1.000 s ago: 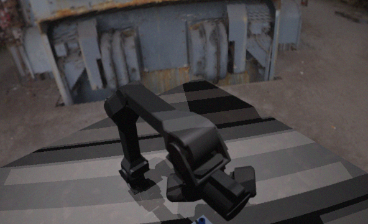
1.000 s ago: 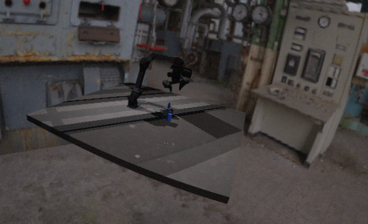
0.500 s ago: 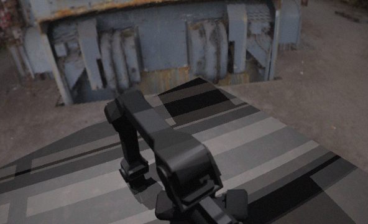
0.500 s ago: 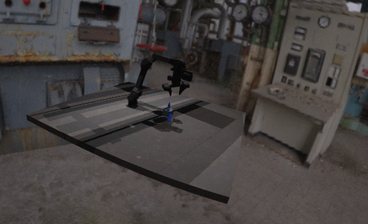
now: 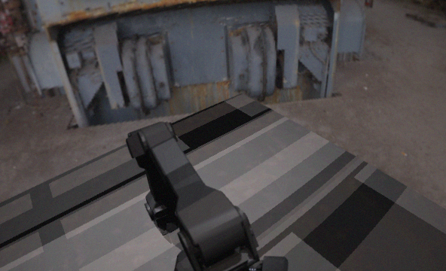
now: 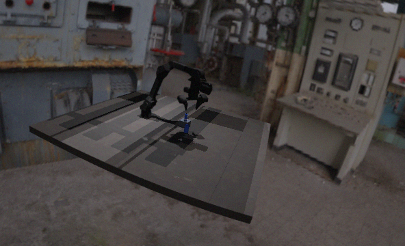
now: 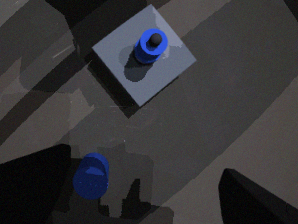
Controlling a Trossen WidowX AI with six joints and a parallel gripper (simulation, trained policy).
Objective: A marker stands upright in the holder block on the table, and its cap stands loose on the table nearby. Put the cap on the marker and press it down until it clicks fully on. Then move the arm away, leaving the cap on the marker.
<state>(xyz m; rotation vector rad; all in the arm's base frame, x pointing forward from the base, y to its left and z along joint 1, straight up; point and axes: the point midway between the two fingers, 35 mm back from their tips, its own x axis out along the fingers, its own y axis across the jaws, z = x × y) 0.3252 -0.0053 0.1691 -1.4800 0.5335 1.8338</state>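
Now: gripper tip 11 cm above the blue cap, 5 cm to the left of it and 1 cm short of it. Also, from my gripper tip: grey holder block: 12 cm below, 5 cm to the left, 4 cm behind.
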